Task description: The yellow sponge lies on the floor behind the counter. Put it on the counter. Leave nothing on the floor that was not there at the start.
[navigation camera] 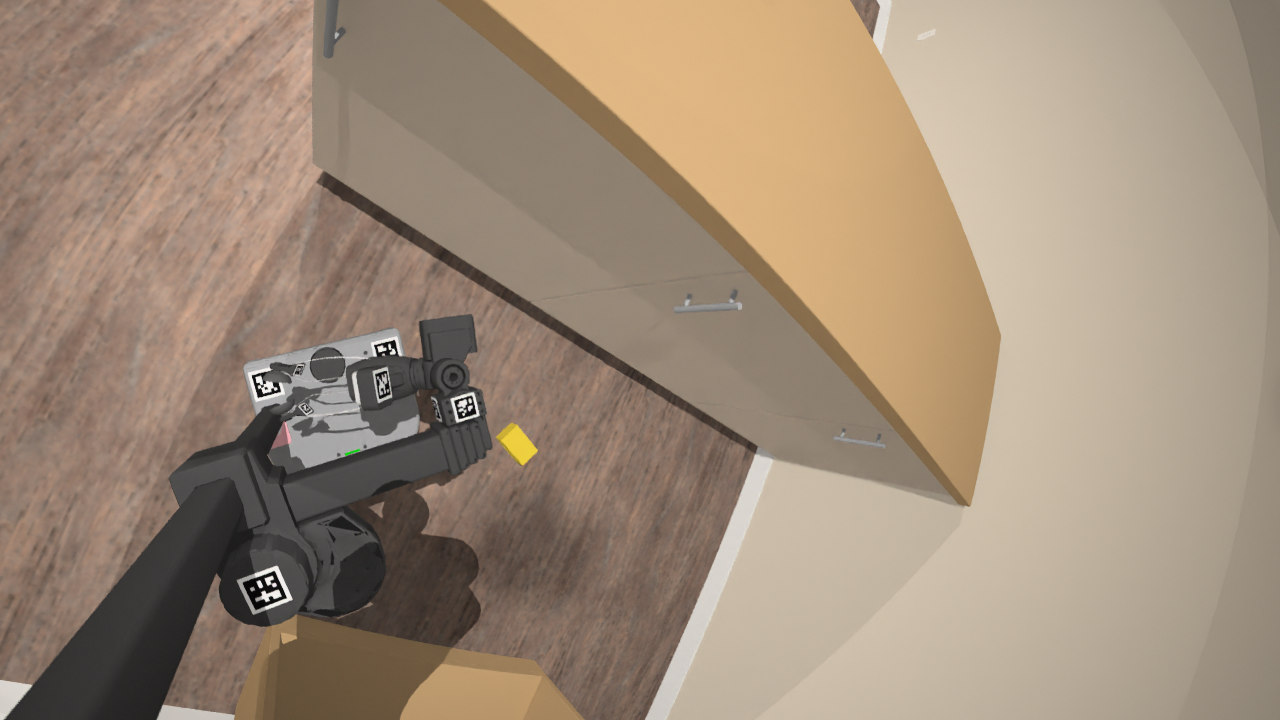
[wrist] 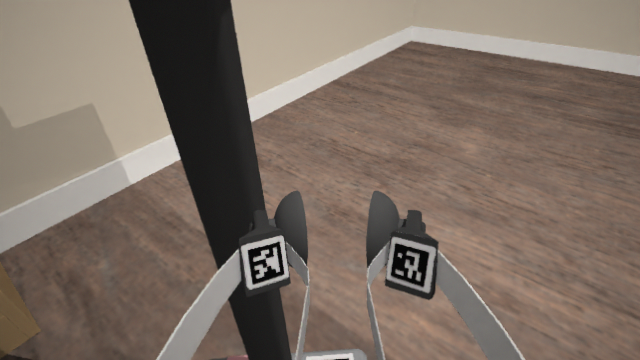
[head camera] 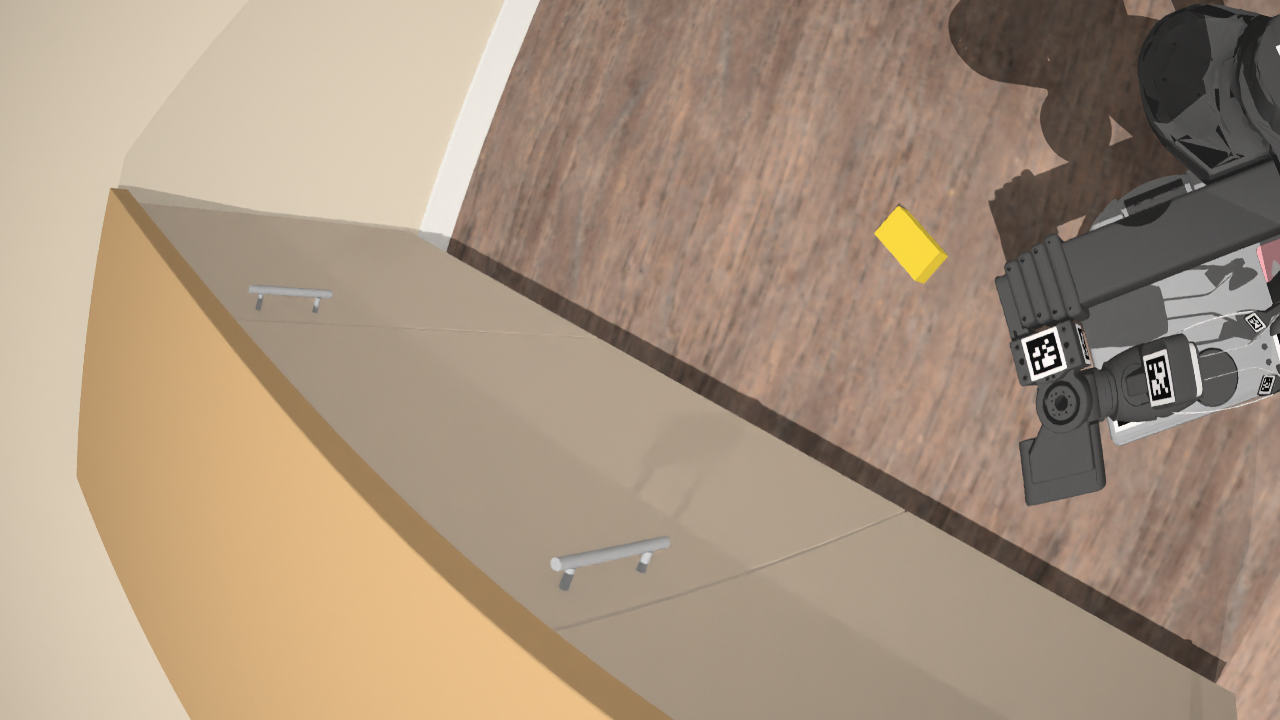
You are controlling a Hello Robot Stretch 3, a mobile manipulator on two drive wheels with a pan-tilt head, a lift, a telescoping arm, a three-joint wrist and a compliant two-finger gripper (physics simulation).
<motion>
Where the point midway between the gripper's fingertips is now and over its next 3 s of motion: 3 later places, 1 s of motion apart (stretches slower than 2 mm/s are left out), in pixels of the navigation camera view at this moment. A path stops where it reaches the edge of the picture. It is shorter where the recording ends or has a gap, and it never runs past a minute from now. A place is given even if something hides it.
My gripper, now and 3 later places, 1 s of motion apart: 267, 393; 281, 440; 302, 501; 315, 525
</motion>
